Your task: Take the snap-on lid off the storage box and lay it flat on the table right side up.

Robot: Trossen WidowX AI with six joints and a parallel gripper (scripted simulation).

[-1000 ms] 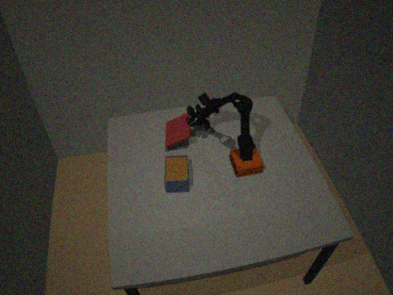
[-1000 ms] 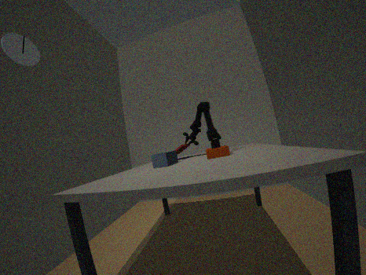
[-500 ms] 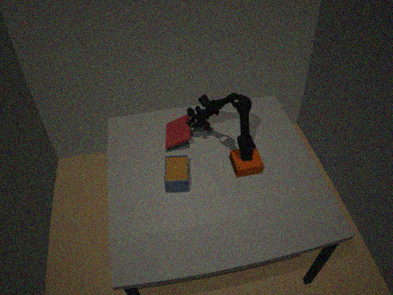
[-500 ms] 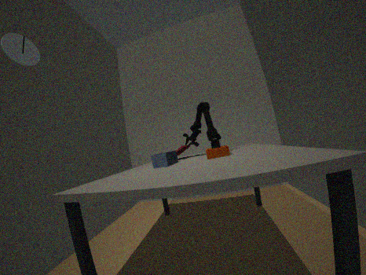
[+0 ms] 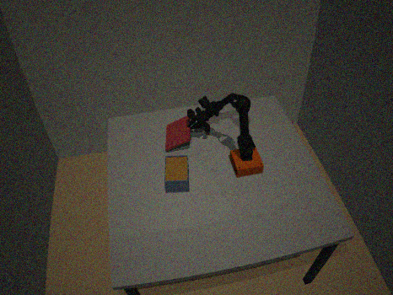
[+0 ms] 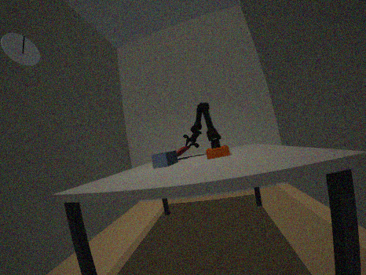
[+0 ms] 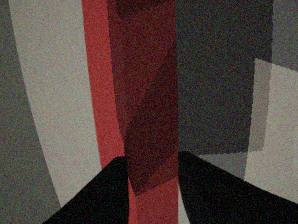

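Now: the lid 7 cm ahead of my gripper tip, 3 cm below it and 1 cm to the right of it. The rest, counted from my gripper tip: storage box (32 cm to the left, 11 cm ahead, 6 cm below).
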